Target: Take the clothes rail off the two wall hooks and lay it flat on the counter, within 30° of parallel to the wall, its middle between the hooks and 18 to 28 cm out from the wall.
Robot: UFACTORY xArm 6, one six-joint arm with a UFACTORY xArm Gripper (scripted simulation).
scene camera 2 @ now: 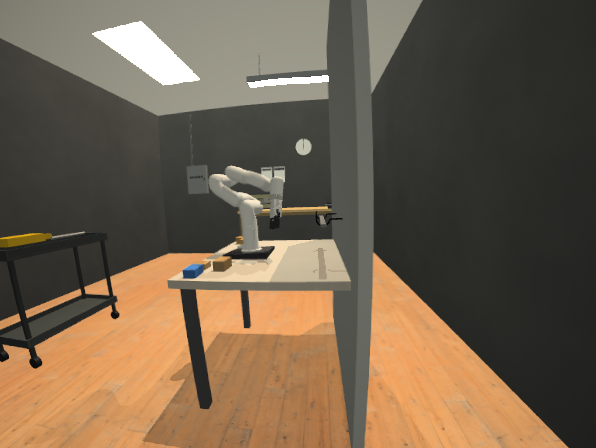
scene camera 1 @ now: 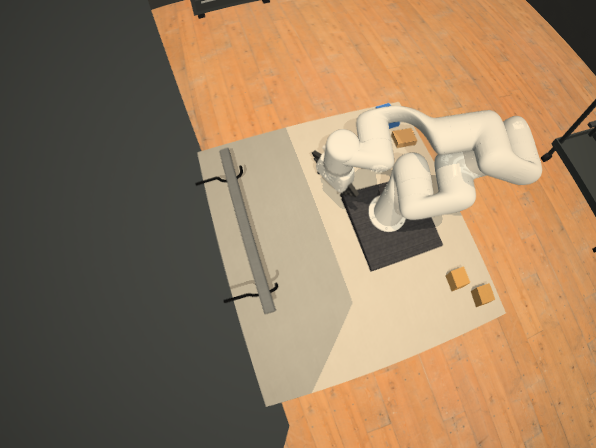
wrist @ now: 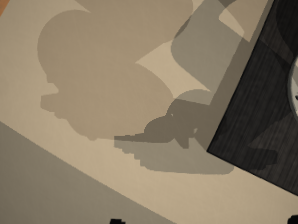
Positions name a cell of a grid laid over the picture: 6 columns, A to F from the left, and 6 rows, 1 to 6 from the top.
Note:
In view: the gripper (scene camera 1: D3), a grey clothes rail (scene camera 1: C4) and a wall (scene camera 1: B5).
The wrist view does not show the grey clothes rail: it is out of frame.

